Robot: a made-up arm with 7 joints.
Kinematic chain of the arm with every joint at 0, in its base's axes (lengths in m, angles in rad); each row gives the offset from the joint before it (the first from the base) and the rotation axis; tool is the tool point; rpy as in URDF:
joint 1: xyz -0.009 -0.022 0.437 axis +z
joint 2: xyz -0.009 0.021 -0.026 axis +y
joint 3: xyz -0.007 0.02 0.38 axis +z
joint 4: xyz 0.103 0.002 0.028 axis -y
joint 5: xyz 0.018 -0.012 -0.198 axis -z
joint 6: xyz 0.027 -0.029 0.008 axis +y
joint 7: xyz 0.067 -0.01 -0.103 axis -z
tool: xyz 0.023 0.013 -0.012 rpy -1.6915 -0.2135 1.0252
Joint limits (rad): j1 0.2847..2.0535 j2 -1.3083..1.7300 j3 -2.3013..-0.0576 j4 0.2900..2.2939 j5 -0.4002..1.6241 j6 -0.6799..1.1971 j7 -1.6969..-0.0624
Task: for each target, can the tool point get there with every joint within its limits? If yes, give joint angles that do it. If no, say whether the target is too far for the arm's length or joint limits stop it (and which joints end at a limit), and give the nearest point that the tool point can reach.
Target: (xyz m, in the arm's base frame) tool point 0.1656 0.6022 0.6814
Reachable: yes | joints 1.7615 1.2618 -1.6793 2.0239 0.1043 0.1094 -0.5710
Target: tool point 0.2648 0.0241 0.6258
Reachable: yes | joints 1.2359 1.3588 -1.9911 0.7415 1.1377 0.4493 -1.4447
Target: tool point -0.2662 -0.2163 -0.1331
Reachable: no: joint limits stop it (at a limit: joint 2, joint 3, joint 7) | nearest point -0.2961 -0.2389 0.1412 | short by 0.277 m
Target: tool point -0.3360 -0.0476 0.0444
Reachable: no: joint limits stop it (at a limit: joint 1, joint 2, joint 3, joint 6, joint 7) | nearest point -0.3040 -0.1296 0.1778 | short by 0.160 m
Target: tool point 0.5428 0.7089 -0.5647
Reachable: no: too far | nearest point 0.3325 0.4304 -0.0330 | short by 0.636 m
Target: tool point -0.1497 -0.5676 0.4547
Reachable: yes | joints 0.6672 -0.9711 -1.9456 1.4725 1.3587 0.5136 -0.6362
